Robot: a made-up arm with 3 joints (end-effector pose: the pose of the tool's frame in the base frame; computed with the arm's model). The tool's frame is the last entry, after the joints. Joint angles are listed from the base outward.
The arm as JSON. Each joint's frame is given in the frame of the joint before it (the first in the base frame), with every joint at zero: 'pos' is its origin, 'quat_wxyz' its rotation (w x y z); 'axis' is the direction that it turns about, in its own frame. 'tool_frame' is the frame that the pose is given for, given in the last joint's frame.
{
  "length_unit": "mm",
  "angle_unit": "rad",
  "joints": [
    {
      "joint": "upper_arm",
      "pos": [
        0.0,
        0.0,
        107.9
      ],
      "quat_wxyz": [
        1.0,
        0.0,
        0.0,
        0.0
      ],
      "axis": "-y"
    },
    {
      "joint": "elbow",
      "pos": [
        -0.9,
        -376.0,
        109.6
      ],
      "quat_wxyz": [
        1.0,
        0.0,
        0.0,
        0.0
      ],
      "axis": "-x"
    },
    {
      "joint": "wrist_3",
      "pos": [
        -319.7,
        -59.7,
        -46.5
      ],
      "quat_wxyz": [
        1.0,
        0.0,
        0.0,
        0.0
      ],
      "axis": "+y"
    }
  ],
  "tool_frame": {
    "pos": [
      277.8,
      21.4,
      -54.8
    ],
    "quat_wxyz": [
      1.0,
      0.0,
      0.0,
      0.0
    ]
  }
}
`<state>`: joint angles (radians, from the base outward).
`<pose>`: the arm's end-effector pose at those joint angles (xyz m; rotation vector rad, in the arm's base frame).
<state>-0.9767 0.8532 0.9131</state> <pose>-0.1573 -0.6271 0.2359 -0.9859 1.7588 0.0314</pose>
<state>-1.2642 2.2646 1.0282</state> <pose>0.2556 -0.5919 0.4239 -2.5477 1.0963 0.3020</pose>
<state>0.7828 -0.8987 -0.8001</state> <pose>-0.1687 -0.4895 0.1531 0.9935 -1.4656 -0.0086</pose>
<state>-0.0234 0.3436 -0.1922</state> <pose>-0.0356 -0.4280 0.1868 -0.3420 -0.1671 0.0370</pose>
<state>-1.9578 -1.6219 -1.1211</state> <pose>0.1144 -0.5537 0.2238 0.0520 0.6410 -1.6598</pose>
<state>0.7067 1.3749 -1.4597</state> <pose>-0.3028 -0.1642 0.1001 -1.5198 -1.7584 0.6009</pose>
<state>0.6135 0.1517 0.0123</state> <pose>-0.0424 -0.4297 0.0926 -0.1465 -0.6000 -0.0474</pose>
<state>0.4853 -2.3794 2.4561</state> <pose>-0.6040 -0.2240 0.0305 0.2585 0.8640 2.5742</pose>
